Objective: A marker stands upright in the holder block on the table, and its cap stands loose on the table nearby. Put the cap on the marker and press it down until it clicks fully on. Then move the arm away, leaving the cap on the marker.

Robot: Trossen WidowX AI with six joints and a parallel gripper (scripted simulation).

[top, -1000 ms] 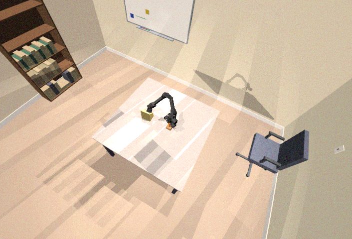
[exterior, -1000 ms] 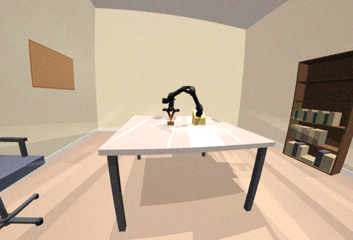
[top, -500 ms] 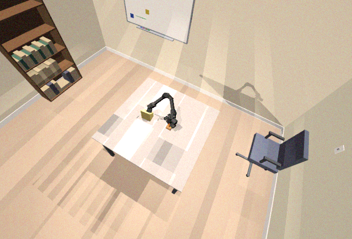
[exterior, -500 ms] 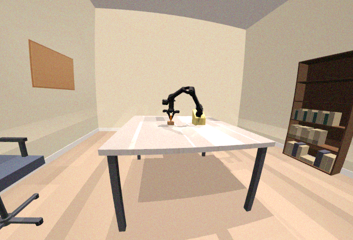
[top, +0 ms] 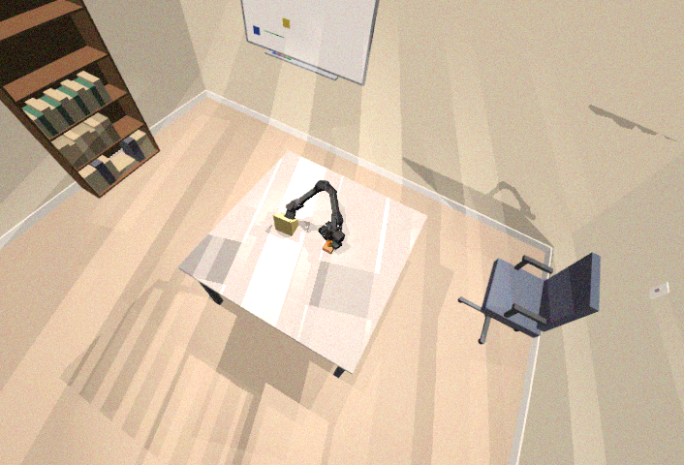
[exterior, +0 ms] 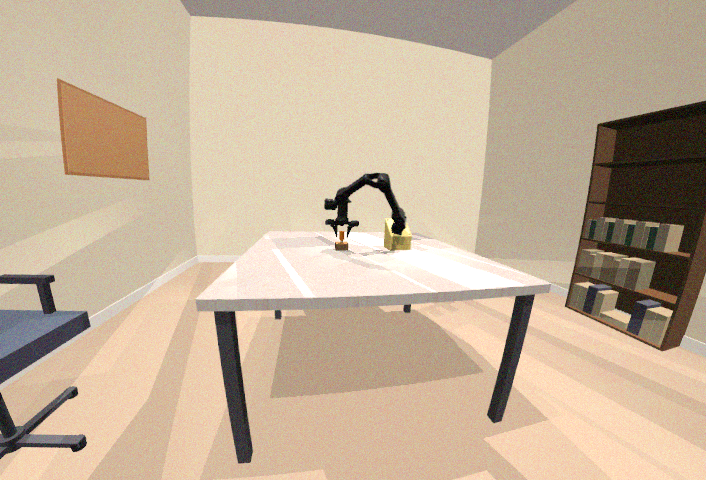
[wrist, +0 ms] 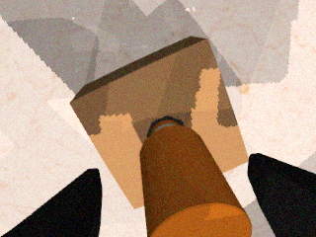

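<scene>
My gripper tip is now 10 mm below the orange cap. From my gripper tip the other things lie so: holder block: 50 mm below.
</scene>
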